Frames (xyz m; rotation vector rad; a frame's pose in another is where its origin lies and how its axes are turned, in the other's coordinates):
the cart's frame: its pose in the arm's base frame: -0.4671 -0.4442 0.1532 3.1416 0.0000 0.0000
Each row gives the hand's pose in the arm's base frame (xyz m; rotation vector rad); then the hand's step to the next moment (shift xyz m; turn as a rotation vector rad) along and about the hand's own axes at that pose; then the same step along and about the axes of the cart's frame.
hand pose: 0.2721 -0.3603 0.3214 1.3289 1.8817 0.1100
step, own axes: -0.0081 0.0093 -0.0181 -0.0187 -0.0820 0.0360
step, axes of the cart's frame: -0.0039 -0.0040 -0.0212 -0.0359 0.0646 0.0539
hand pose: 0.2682 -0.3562 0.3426 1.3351 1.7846 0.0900
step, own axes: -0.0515 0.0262 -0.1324 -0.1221 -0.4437 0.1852
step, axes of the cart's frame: -0.0676 -0.0253 -0.1251 -0.2000 0.3623 0.2735
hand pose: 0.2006 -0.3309 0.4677 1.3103 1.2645 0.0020
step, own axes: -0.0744 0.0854 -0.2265 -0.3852 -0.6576 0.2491
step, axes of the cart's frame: -0.1291 -0.1415 -0.1657 -0.3949 0.6468 0.2620
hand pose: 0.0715 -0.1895 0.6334 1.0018 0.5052 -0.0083
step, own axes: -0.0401 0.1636 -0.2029 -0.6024 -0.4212 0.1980
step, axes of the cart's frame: -0.0787 -0.2445 -0.0597 -0.5523 0.5238 0.0055
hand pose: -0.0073 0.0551 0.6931 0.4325 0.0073 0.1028
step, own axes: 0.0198 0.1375 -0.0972 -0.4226 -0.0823 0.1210
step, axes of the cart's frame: 0.0034 -0.1668 0.0304 -0.4088 0.1676 -0.0691
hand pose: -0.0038 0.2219 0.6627 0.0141 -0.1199 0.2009
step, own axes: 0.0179 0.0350 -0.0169 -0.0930 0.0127 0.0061
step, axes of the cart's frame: 0.0124 -0.0383 0.0146 -0.0937 0.0061 0.0051
